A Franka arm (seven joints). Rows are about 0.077 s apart.
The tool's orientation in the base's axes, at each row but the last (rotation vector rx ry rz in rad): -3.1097, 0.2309, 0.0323; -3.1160, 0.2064, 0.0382; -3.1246, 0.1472, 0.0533; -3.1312, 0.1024, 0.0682; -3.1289, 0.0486, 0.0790
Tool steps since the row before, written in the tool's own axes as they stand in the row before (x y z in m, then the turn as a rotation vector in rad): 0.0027, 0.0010, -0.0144, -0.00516, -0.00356, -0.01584; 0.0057, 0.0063, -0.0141, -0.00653, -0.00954, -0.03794; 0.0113, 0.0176, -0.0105, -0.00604, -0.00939, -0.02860; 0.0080, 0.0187, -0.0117, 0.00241, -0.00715, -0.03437; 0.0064, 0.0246, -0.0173, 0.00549, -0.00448, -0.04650
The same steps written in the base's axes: 0.0028, -0.0017, 0.0143, -0.00428, 0.00389, 0.01602; 0.0051, -0.0073, 0.0138, -0.00433, 0.00955, 0.03825; 0.0099, -0.0187, 0.0099, -0.00417, 0.00949, 0.02890; 0.0073, -0.0193, 0.0112, 0.00436, 0.00665, 0.03428; 0.0065, -0.0250, 0.0167, 0.00796, 0.00375, 0.04621
